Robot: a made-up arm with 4 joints. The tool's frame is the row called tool. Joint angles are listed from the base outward.
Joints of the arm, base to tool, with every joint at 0 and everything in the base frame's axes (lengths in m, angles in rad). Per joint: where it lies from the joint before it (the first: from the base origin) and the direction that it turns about. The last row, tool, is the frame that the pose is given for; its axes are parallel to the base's.
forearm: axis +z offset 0 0 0.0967
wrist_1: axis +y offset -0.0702 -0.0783 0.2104
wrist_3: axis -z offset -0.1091 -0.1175 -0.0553
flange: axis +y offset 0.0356 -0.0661 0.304
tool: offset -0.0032 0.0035 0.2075
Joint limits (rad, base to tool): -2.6..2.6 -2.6..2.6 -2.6..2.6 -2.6..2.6
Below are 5 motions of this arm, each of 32 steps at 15 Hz.
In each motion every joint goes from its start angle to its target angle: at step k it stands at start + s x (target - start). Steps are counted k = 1, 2, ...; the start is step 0. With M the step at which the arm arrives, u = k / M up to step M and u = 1 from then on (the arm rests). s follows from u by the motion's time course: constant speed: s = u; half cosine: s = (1 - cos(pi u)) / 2; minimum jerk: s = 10 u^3 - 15 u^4 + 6 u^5.
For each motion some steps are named. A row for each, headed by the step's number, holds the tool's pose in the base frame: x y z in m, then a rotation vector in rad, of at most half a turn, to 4 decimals.
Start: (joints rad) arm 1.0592 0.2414 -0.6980 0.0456
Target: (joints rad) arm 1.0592 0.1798 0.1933 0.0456
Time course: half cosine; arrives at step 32
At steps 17, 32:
17: 0.2018 -0.1479 0.7648 -0.1205 0.2417 1.2617
32: 0.1983 -0.1886 0.7702 -0.1285 0.1930 0.8614

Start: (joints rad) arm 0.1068 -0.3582 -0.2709 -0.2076
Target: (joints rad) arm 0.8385 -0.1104 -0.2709 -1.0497
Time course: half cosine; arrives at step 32
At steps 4, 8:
4: -0.2878 -0.3020 0.6925 0.0245 -0.5867 0.4052
8: -0.2662 -0.3295 0.6884 0.0710 -0.6494 0.4821

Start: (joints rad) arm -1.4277 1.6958 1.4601 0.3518
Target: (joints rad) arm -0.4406 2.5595 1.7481 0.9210
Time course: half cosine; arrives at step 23
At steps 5, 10, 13, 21, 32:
5: -0.2076 -0.4615 0.3687 -0.1821 -2.3696 1.8674
10: -0.0967 -0.5066 0.2691 0.2181 -2.4394 1.6205
13: -0.0180 -0.5120 0.2060 0.5314 -2.3824 1.4863
21: 0.1115 -0.4786 0.1095 1.1038 -2.0672 1.3506
32: 0.1171 -0.4759 0.1055 1.1300 -2.0458 1.3478

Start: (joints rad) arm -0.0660 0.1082 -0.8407 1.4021
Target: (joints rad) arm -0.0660 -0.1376 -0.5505 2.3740
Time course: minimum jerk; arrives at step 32
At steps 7, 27, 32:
7: 0.0514 -0.0654 0.5689 -0.5262 1.4800 0.6451
27: -0.0126 -0.1496 0.4228 -0.5789 2.1632 0.1894
32: -0.0163 -0.1532 0.4186 -0.5749 2.1861 0.1759

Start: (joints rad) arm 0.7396 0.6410 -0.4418 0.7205
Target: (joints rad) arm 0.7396 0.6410 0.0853 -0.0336
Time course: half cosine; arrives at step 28
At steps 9, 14, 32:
9: 0.3055 -0.0074 0.6239 -0.4269 1.1486 0.9859
14: 0.3077 -0.0431 0.6622 -0.3402 0.9564 0.8608
32: 0.2723 -0.1040 0.7258 -0.2504 0.5653 0.6347

